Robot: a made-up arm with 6 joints.
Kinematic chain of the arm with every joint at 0, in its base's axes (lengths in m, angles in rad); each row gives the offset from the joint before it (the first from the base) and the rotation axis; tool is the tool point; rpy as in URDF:
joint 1: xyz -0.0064 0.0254 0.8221 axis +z
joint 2: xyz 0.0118 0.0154 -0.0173 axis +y
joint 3: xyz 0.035 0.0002 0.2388 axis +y
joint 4: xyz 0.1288 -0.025 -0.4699 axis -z
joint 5: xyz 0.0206 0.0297 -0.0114 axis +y
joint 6: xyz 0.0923 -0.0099 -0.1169 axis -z
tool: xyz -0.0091 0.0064 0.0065 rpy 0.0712 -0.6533 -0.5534
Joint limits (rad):
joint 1: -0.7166..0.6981
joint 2: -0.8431..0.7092
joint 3: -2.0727..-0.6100
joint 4: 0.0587..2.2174
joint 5: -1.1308..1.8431
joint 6: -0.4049..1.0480
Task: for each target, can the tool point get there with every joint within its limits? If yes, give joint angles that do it. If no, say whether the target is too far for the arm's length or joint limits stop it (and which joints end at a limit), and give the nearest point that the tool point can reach.
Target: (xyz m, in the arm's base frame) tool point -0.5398 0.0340 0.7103
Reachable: no: joint limits stop it (at a limit: joint 1, joint 2, joint 3, joint 4, joint 6) | nearest point 0.0464 -0.2278 0.5141 | short by 0.671 m
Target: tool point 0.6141 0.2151 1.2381
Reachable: yes | joints 0.5185 0.1844 -1.8885 1.7564 -0.2702 0.0664
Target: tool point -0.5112 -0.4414 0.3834
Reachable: no: joint limits stop it (at a limit: joint 1, joint 2, joint 3, joint 4, joint 6) | nearest point 0.0395 -0.2244 0.4548 | short by 0.596 m
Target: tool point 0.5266 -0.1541 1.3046
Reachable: yes | joints -0.3180 -0.2847 -1.4524 0.7252 0.6460 -0.1057
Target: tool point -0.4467 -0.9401 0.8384
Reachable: no: too far | nearest point 0.1892 -0.3785 0.8512 | short by 0.849 m
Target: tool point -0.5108 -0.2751 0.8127
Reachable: no: joint limits stop it (at a limit: joint 1, joint 2, joint 3, joint 4, joint 5, joint 6) | nearest point 0.0470 -0.2278 0.5159 | short by 0.634 m
